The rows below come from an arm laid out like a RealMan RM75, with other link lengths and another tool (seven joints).
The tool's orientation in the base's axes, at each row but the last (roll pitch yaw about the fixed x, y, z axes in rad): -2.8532, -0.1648, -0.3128; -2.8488, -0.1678, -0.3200; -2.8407, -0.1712, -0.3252; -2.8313, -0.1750, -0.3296; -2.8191, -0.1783, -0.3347; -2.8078, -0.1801, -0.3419; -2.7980, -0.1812, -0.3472; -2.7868, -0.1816, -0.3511
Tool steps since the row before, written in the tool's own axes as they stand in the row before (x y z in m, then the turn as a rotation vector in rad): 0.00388, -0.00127, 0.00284, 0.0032, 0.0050, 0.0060; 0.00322, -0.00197, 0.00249, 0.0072, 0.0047, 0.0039; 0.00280, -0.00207, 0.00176, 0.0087, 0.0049, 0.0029; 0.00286, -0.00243, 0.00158, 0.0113, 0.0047, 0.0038; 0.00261, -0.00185, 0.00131, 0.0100, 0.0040, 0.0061; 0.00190, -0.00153, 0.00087, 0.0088, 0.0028, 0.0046; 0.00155, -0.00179, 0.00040, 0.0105, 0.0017, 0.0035; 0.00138, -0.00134, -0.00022, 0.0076, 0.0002, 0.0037
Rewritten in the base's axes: 0.00463, 0.00063, -0.00169, 0.0032, -0.0043, -0.0066; 0.00412, 0.00138, -0.00125, 0.0065, -0.0057, -0.0038; 0.00359, 0.00143, -0.00057, 0.0076, -0.0066, -0.0027; 0.00370, 0.00169, -0.00025, 0.0103, -0.0070, -0.0030; 0.00325, 0.00117, -0.00018, 0.0099, -0.0054, -0.0052; 0.00240, 0.00098, 0.00002, 0.0087, -0.0043, -0.0036; 0.00201, 0.00121, 0.00050, 0.0102, -0.0041, -0.0019; 0.00157, 0.00068, 0.00091, 0.0080, -0.0018, -0.0021
